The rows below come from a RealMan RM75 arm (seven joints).
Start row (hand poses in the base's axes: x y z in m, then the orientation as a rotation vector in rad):
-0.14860 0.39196 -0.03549 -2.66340 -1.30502 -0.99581
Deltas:
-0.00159 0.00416 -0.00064 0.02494 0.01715 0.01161
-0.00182 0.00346 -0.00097 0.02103 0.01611 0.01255
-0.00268 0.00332 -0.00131 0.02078 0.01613 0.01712
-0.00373 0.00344 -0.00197 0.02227 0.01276 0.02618
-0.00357 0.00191 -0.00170 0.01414 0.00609 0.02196
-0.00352 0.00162 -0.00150 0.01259 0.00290 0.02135
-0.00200 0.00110 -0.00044 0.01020 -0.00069 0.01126
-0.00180 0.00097 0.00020 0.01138 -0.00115 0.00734
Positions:
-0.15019 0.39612 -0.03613 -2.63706 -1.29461 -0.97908
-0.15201 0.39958 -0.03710 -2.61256 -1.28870 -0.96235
-0.15469 0.40290 -0.03841 -2.58414 -1.28820 -0.94493
-0.15842 0.40634 -0.04038 -2.54610 -1.29753 -0.93142
-0.16199 0.40825 -0.04208 -2.51695 -1.30980 -0.92461
-0.16551 0.40987 -0.04358 -2.48904 -1.32318 -0.92159
-0.16751 0.41097 -0.04402 -2.47137 -1.32798 -0.92452
-0.16931 0.41194 -0.04382 -2.45624 -1.32755 -0.92940

